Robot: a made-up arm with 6 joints.
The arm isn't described. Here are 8 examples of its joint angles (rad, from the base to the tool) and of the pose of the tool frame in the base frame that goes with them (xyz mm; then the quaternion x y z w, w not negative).
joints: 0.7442 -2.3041 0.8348 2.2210 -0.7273 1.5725
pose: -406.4 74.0 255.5 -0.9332 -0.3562 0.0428 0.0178
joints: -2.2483 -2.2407 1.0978 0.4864 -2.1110 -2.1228
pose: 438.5 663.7 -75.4 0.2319 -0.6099 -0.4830 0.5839
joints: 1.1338 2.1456 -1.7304 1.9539 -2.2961 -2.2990
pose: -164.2 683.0 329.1 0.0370 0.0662 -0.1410 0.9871
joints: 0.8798 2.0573 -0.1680 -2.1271 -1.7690 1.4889
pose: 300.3 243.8 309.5 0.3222 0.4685 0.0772 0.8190
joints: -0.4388 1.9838 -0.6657 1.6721 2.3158 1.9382
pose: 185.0 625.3 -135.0 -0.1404 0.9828 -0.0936 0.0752
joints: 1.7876 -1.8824 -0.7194 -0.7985 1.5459 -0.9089
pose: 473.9 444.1 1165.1 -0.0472 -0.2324 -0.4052 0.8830
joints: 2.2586 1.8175 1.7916 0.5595 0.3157 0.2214
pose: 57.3 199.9 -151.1 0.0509 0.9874 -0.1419 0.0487
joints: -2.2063 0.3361 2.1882 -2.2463 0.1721 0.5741
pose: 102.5 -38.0 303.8 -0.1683 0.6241 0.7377 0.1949
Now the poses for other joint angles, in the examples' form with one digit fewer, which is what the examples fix.
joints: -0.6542 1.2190 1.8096 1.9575 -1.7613 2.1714
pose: -230 -107 -269 0.543 -0.820 0.175 0.052
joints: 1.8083 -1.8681 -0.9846 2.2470 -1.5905 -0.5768
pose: 370 261 1066 0.417 0.891 0.176 0.042
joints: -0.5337 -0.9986 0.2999 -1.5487 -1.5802 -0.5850
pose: -577 -422 -262 -0.720 -0.125 -0.682 0.040
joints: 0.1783 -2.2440 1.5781 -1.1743 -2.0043 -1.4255
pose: -527 575 114 0.225 -0.962 0.152 0.034
